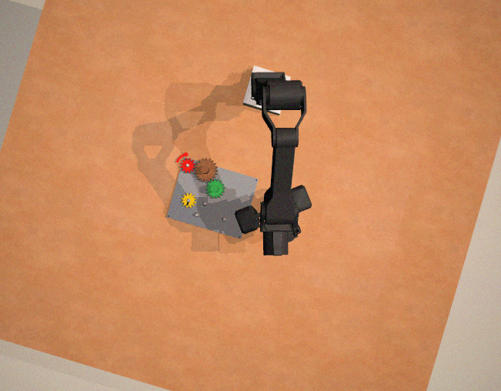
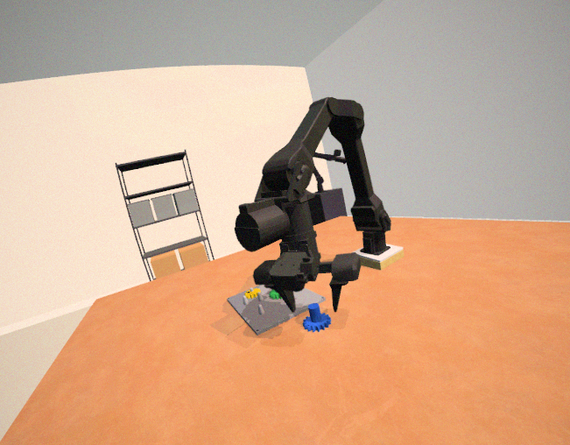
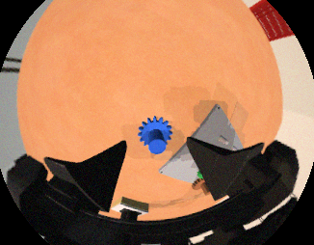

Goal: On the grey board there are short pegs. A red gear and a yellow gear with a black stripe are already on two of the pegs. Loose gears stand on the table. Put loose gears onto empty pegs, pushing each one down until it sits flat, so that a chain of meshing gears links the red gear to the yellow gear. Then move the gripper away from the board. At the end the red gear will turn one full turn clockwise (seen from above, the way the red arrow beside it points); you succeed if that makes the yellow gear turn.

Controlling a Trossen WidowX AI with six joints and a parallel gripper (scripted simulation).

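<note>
My gripper tip is now 10 mm above the blue gear. From my gripper tip the other things lie so: brown gear 60 mm behind, 190 mm to the right; green gear 20 mm behind, 160 mm to the right; yellow gear 30 mm ahead, 220 mm to the right, 10 mm below.
</note>
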